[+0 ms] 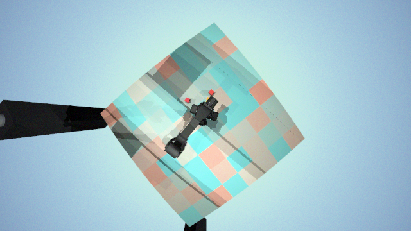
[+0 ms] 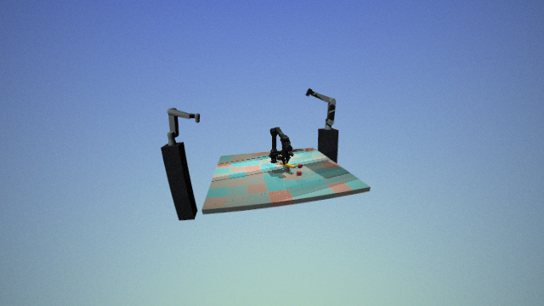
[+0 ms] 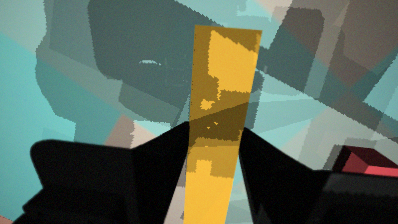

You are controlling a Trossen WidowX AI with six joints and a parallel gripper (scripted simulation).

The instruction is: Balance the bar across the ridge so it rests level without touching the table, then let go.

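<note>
Right now my gripper tip is 2 cm short of the yellow bar and 2 cm to the right of it. Round my gripper tip: grey ridge 2 cm ahead, 2 cm to the left, 1 cm below.
</note>
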